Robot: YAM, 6 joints.
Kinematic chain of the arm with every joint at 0, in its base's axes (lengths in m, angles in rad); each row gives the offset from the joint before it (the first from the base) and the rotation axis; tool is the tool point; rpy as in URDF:
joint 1: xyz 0 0 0.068 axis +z
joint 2: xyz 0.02 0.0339 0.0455 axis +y
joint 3: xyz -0.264 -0.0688 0 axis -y
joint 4: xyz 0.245 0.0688 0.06 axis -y
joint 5: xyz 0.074 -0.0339 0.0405 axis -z
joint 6: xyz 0.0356 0 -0.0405 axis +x
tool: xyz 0 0 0 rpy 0 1.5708 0
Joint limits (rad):
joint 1: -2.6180..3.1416
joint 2: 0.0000..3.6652
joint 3: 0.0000..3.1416
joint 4: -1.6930..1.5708
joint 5: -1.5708..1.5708
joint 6: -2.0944..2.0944
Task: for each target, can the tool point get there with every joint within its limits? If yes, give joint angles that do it. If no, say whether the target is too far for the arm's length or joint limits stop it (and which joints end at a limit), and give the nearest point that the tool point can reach.
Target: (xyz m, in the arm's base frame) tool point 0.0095 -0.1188 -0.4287
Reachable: no: joint limits stop it (at a limit: joint 2) | nearest point 0.0111 -0.1393 -0.3636 | short by 0.068 m
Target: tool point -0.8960 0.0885 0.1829
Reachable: no: too far | nearest point -0.6408 0.0633 0.1627 | short by 0.257 m
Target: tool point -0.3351 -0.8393 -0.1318
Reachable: no: too far | nearest point -0.2310 -0.5786 -0.0539 | short by 0.291 m
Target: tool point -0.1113 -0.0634 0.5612
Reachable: yes | joints 0.2519 0.5221 1.7333 -0.3399 1.2350 -1.1425
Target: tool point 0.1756 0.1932 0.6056
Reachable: yes | joints 0.7058 1.5312 1.9831 0.4319 -1.1951 0.3577
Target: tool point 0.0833 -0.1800 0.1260
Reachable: yes | joints -1.2477 1.2713 0.3757 -0.1057 -0.6609 -0.7831
